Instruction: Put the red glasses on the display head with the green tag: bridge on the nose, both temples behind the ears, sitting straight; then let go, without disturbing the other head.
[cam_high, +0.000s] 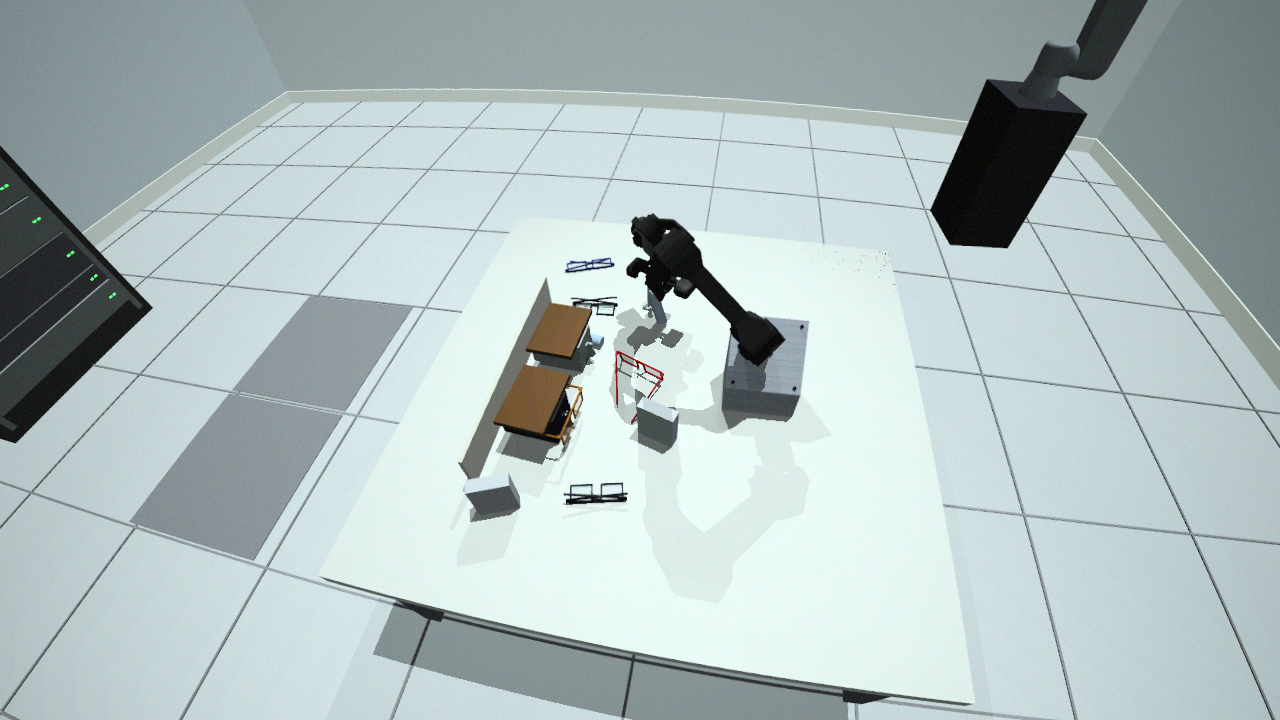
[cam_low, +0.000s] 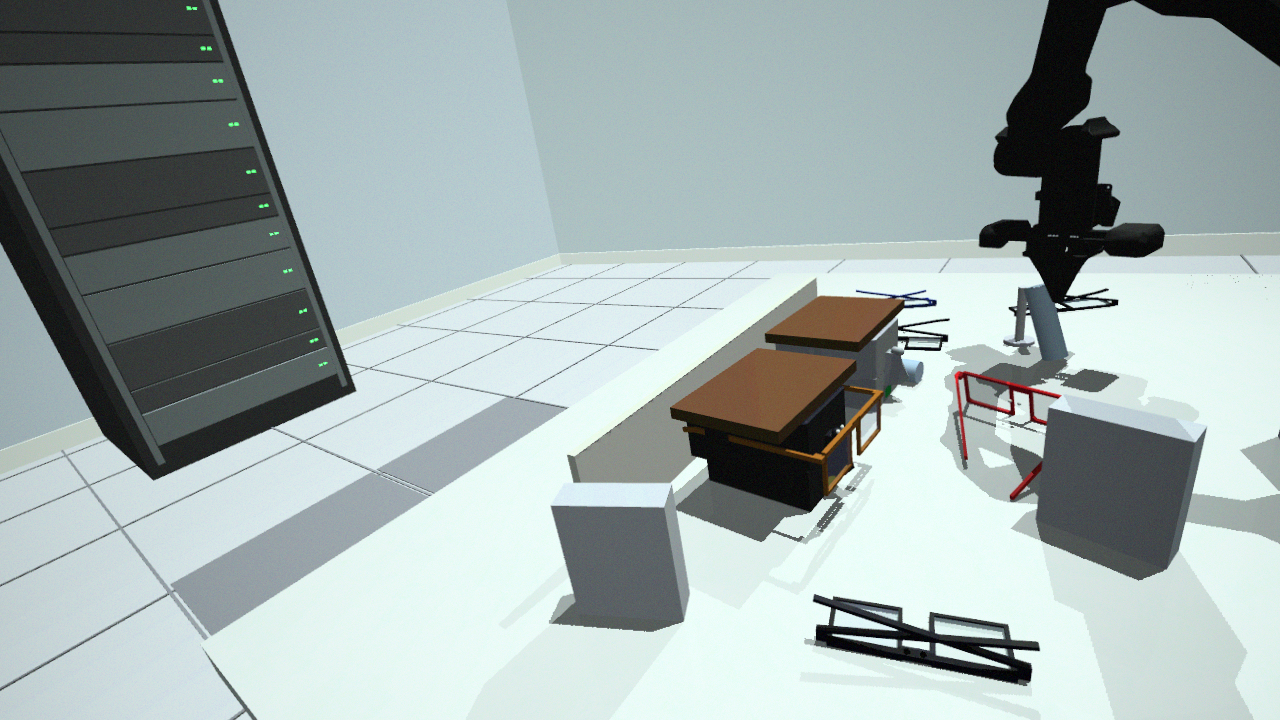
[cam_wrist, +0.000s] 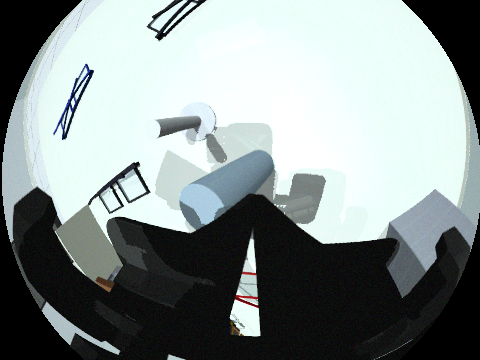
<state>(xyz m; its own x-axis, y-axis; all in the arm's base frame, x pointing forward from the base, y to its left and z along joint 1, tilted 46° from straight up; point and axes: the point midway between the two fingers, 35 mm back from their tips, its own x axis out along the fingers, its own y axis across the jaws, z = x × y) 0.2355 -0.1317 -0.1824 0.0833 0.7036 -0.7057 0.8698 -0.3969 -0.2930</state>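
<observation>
Right now my gripper tip is 4 cm short of the grey post, 6 cm to the left of it and 6 cm above it. Round my gripper tip: black head: 25 cm ahead, 36 cm to the left, 3 cm below; then light grey head: 23 cm ahead, 14 cm to the left, 3 cm below; then low wall: 37 cm ahead, 24 cm to the left, 3 cm below.
</observation>
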